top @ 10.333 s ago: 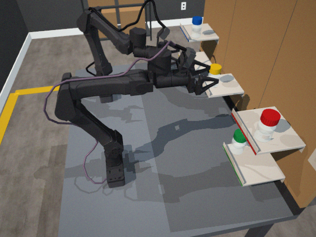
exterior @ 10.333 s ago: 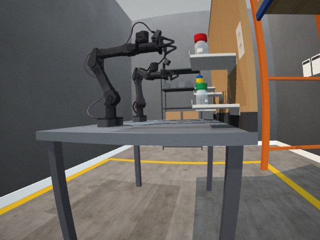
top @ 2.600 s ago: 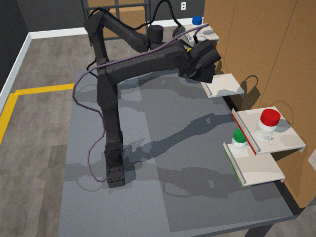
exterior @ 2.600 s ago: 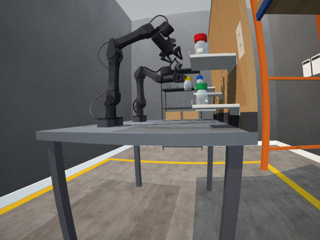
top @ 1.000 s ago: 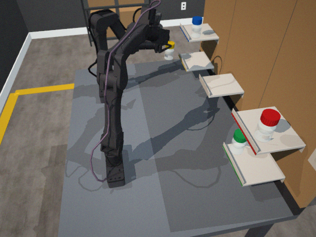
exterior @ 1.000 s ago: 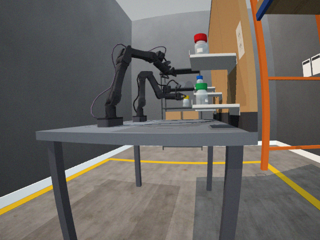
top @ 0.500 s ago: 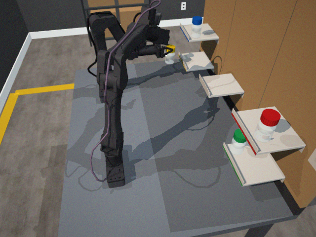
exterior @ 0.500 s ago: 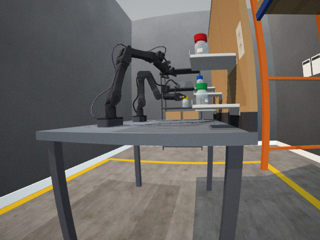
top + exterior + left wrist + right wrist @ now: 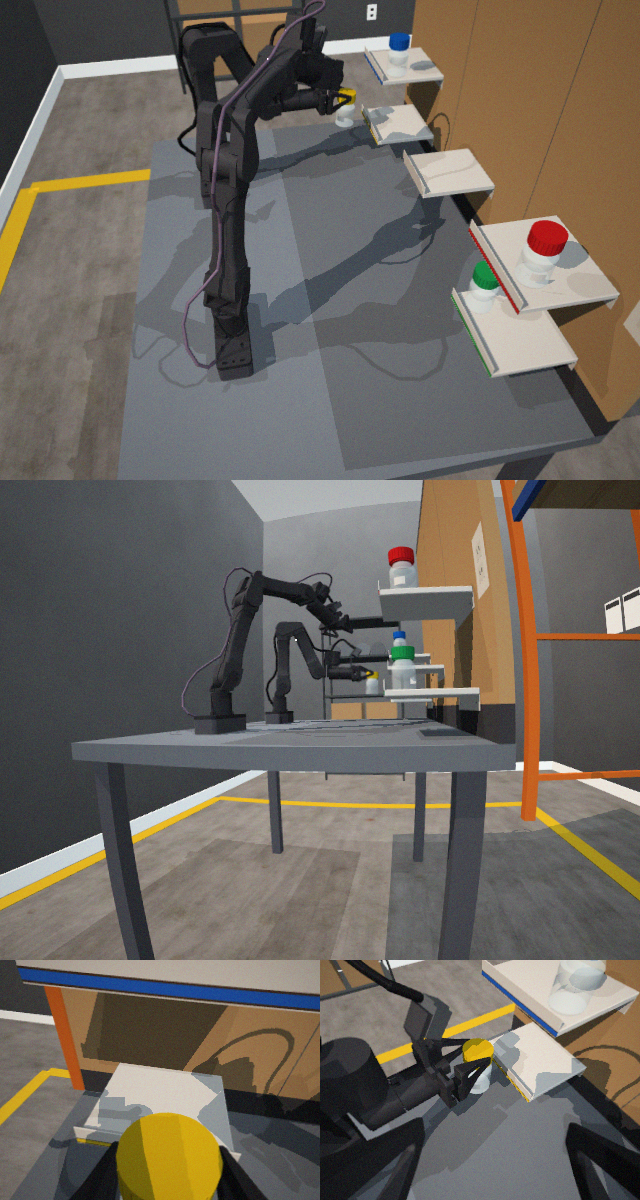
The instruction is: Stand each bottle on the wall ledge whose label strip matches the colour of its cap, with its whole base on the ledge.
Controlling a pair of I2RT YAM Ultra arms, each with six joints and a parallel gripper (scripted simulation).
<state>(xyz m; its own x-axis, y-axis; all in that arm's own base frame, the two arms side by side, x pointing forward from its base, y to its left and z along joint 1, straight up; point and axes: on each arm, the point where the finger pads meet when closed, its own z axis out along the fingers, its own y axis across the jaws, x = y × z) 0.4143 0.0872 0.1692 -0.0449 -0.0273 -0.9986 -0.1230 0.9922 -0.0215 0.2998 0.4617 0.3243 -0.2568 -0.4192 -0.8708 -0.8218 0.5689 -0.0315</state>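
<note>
The blue-capped bottle is 13 cm ahead of my left hand, 12 cm above it and 5 cm to the right of it. The rest, counted from my left hand: green-capped bottle 73 cm to the right, 9 cm ahead, 7 cm below; then brown wall 41 cm to the right, 26 cm ahead, 24 cm above; then yellow-capped bottle 5 cm below.
</note>
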